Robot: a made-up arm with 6 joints.
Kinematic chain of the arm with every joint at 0, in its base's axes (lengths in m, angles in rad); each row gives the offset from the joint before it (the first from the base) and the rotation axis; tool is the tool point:
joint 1: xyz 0 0 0.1 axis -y
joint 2: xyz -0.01 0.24 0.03 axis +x
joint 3: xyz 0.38 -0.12 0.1 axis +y
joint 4: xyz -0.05 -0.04 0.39 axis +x
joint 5: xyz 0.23 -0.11 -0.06 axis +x
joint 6: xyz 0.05 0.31 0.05 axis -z
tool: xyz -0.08 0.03 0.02
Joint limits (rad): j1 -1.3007..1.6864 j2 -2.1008..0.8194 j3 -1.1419..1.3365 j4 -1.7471..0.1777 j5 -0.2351..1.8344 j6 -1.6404..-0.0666
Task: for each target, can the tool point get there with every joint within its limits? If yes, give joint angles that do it. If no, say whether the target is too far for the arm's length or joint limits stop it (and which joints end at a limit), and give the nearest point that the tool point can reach.
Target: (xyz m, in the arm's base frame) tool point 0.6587 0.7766 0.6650
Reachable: yes | joints 0.7296 -1.8812 0.6070 -0.7923 1.4312 -1.0831
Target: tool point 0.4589 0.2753 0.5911
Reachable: yes | joints 0.4761 -0.5954 0.6995 -1.1284 -0.0210 -0.6542
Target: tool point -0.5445 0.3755 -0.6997
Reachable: no: joint limits stop it (at a limit: joint 1, joint 2, joint 4, joint 6) | nearest point -0.1761 0.6264 -0.6144 | short by 0.454 m
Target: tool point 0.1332 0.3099 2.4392
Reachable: no: too far | nearest point 0.0668 0.2738 1.2728 | short by 1.169 m
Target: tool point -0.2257 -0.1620 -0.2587
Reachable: no: joint limits stop it (at a limit: joint 1, joint 2, joint 3, joint 5) | nearest point -0.2922 -0.2316 -0.1823 | short by 0.123 m
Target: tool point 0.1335 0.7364 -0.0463
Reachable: yes | joints -0.2136 -1.7796 -0.7991 -1.3738 0.9574 -0.7926
